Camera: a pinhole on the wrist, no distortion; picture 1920 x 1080 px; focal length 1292.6 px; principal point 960.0 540.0 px. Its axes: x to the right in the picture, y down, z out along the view. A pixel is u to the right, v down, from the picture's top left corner.
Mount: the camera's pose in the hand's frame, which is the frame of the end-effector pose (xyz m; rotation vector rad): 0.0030 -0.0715 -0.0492 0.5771 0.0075 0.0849
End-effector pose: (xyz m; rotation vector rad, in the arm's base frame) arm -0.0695 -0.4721 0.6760 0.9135 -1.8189 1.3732
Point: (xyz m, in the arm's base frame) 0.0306 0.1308 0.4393
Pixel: behind the camera
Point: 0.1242 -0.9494 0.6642
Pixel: 815 850
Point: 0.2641 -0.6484 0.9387
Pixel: outside the picture
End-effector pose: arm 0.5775 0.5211 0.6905 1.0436 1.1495 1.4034
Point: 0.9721 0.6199 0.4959
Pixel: 1050 716
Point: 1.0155 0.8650 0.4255
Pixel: 1564 545
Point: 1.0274 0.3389 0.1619
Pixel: 324 83
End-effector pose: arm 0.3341 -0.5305 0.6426 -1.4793 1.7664 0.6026
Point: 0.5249 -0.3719 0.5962
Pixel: 541 955
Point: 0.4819 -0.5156 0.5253
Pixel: 1472 832
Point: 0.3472 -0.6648 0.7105
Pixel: behind the camera
